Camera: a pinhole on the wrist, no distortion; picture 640 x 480 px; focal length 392.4 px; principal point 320.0 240.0 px. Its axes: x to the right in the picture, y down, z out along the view. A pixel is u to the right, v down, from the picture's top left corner.
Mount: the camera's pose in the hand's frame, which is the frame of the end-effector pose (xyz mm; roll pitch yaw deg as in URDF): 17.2 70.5 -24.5 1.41 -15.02 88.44
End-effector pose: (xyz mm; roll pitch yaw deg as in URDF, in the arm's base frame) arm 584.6 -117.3 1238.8 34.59 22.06 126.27
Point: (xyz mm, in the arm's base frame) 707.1 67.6 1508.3
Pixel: 334.8 296.3
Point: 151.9 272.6 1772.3
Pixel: outside the picture
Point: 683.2 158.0 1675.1
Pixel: 420.6 271.4
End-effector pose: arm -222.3 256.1 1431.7 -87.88 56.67 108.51
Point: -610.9 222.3 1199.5
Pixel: 424.8 22.9
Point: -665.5 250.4 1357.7
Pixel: 317.2 147.1
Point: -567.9 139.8 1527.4
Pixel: 313.6 341.4
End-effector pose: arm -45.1 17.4 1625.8 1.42 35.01 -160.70
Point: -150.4 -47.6 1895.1
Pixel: 375.3 340.1
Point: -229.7 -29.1 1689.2
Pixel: 262.0 48.3
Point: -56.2 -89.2 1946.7
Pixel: 467.7 473.6
